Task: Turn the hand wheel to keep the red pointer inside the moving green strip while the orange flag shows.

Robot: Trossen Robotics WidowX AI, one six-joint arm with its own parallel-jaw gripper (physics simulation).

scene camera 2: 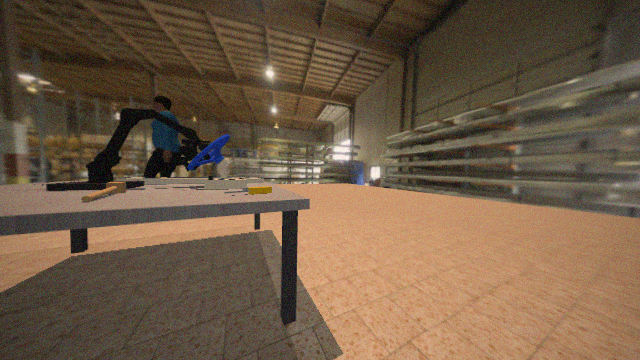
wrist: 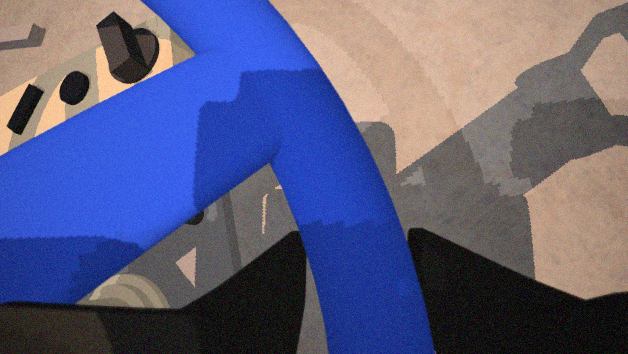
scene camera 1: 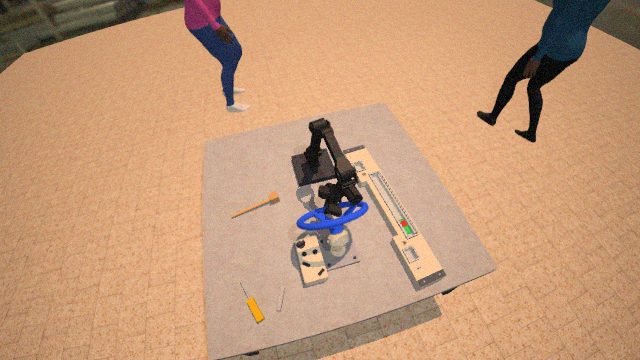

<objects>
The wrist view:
my gripper: 356, 243
blue hand wheel: 92, 194
beige block: 50, 111
</objects>
